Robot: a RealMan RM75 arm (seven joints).
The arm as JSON. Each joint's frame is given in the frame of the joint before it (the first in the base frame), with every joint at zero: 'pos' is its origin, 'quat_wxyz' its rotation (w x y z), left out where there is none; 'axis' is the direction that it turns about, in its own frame. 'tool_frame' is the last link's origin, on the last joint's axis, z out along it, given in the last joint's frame.
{
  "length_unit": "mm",
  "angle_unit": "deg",
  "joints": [
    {
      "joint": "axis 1",
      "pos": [
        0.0,
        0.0,
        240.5
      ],
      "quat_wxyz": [
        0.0,
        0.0,
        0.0,
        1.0
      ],
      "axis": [
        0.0,
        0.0,
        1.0
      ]
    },
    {
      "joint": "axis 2",
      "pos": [
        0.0,
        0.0,
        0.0
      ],
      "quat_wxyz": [
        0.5,
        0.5,
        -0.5,
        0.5
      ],
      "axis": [
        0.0,
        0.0,
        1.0
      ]
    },
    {
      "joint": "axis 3",
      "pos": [
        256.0,
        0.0,
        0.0
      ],
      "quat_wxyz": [
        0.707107,
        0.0,
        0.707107,
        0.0
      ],
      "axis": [
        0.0,
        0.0,
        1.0
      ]
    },
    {
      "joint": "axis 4",
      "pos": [
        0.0,
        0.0,
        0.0
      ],
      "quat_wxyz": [
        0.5,
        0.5,
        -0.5,
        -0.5
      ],
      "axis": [
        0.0,
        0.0,
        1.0
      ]
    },
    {
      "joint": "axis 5",
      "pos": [
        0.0,
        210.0,
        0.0
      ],
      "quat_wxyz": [
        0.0,
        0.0,
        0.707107,
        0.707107
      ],
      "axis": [
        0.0,
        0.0,
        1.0
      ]
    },
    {
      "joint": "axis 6",
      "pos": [
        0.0,
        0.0,
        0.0
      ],
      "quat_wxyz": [
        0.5,
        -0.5,
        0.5,
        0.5
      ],
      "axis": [
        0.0,
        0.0,
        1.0
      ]
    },
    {
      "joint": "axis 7",
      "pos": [
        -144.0,
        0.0,
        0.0
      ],
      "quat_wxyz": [
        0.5,
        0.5,
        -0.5,
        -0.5
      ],
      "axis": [
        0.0,
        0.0,
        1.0
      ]
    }
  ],
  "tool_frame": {
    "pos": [
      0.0,
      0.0,
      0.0
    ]
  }
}
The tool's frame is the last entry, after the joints.
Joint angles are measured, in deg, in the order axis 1, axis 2, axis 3, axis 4, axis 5, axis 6, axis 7. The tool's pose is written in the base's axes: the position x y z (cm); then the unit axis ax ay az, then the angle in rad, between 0 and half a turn. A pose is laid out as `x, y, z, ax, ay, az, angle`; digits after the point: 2 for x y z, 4 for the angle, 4 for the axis.
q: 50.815 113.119 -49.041 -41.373 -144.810 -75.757 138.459
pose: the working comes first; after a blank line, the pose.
Where each joint sits with the arm in this pose, in the base's axes (m; each line is computed from the numbers above, not from the rounded line before):
axis 1: 0.0000 0.0000 0.2405
axis 2: 0.0000 0.0000 0.2405
axis 3: 0.1488 0.1825 0.1400
axis 4: 0.1488 0.1825 0.1400
axis 5: 0.1817 0.3888 0.1618
axis 6: 0.1817 0.3888 0.1618
axis 7: 0.2113 0.4342 0.0284
the tool: 0.2113 0.4342 0.0284

21.13, 43.42, 2.84, -0.8793, 0.4760, -0.0159, 2.7567
